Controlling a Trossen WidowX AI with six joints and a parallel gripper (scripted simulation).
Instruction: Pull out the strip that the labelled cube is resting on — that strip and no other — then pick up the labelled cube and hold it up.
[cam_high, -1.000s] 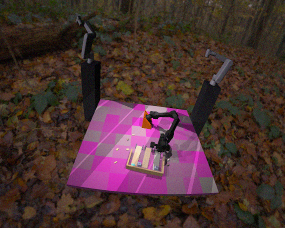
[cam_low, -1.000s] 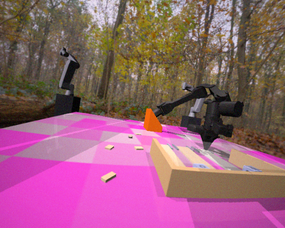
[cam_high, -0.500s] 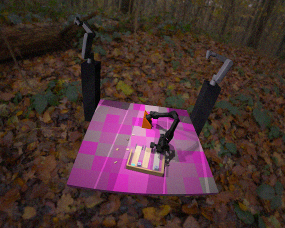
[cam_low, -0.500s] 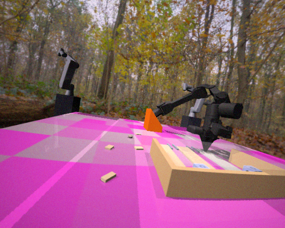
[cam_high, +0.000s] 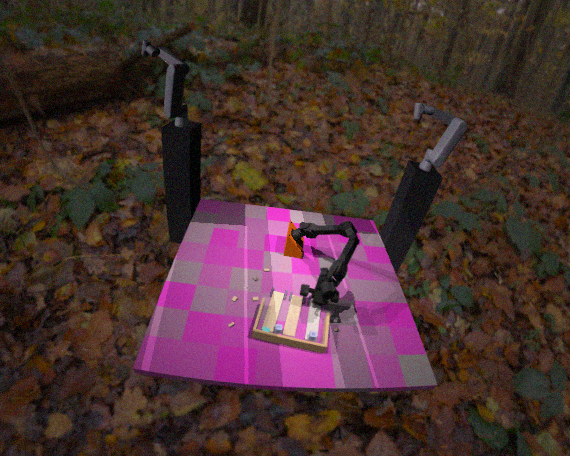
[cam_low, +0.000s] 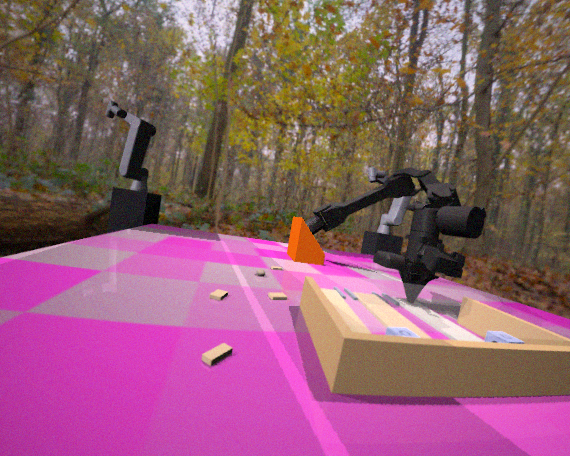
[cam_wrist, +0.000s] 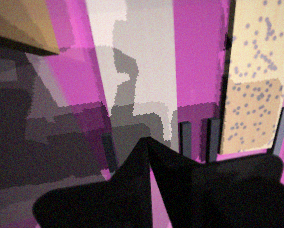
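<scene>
My gripper tip is now 9 cm short of the grey strip and 1 cm to the left of it.
</scene>
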